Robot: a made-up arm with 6 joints. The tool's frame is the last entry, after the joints.
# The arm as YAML. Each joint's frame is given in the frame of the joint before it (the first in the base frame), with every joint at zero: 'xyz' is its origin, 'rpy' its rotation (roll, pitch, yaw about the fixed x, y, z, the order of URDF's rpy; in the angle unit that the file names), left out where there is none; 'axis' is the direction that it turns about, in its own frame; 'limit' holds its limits. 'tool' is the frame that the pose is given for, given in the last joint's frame.
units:
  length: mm
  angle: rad
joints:
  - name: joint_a
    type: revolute
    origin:
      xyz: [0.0, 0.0, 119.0]
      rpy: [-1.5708, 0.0, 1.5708]
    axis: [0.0, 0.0, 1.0]
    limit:
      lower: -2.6
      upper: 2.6
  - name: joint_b
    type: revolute
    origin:
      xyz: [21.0, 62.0, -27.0]
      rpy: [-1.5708, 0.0, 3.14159]
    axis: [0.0, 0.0, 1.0]
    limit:
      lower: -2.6
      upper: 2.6
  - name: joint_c
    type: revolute
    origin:
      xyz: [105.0, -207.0, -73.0]
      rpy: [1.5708, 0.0, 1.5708]
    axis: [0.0, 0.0, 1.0]
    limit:
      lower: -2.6
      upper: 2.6
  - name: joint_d
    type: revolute
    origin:
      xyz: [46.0, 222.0, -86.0]
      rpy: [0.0, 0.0, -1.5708]
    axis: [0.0, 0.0, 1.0]
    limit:
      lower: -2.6
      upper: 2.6
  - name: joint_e
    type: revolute
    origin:
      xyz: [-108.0, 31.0, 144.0]
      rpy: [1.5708, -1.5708, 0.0]
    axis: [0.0, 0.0, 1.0]
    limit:
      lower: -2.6
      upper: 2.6
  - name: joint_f
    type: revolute
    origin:
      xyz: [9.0, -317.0, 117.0]
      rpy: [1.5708, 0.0, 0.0]
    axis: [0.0, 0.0, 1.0]
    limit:
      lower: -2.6
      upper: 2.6
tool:
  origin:
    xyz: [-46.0, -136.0, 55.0]
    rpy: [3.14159, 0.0, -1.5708]
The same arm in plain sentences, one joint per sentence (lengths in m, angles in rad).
The arm has six revolute joints in a row. What follows holds with every joint at zero, and every direction is one of the base frame's. The first joint is mounted 0.1190 m along +z from the base frame's origin and turns about -x, from -2.6000 to 2.6000 rad. The second joint is mounted 0.0270 m along +x and 0.0210 m along +y and 0.0620 m along -z from the first joint and turns about +z, from -2.6000 to 2.6000 rad. The third joint is mounted 0.2070 m along -x and 0.1050 m along -y and 0.0730 m along -z from the second joint and turns about -y, from -2.6000 to 2.6000 rad. The fourth joint is mounted 0.0460 m along +x and 0.0860 m along +y and 0.2220 m along +z from the third joint and turns about -y, from -2.6000 to 2.6000 rad. The fifth joint is mounted 0.0310 m along +x and 0.1440 m along -y and 0.1080 m along +z from the fourth joint and turns about -x, from -2.6000 to 2.6000 rad. The sixth joint is mounted 0.1170 m along -x and 0.0090 m along -y and 0.3170 m along -z from the fifth joint and turns about -z, from -2.6000 to 2.6000 rad. The tool frame, which is the frame that the pose is given for, is mounted 0.1360 m along +x and 0.0460 m along +y and 0.0550 m along -z from the sixth joint; its axes are the base frame's turned by roll 0.0000, pitch 0.0000 and yaw 0.0000 rad (as in URDF: about the fixed x, then y, then z).
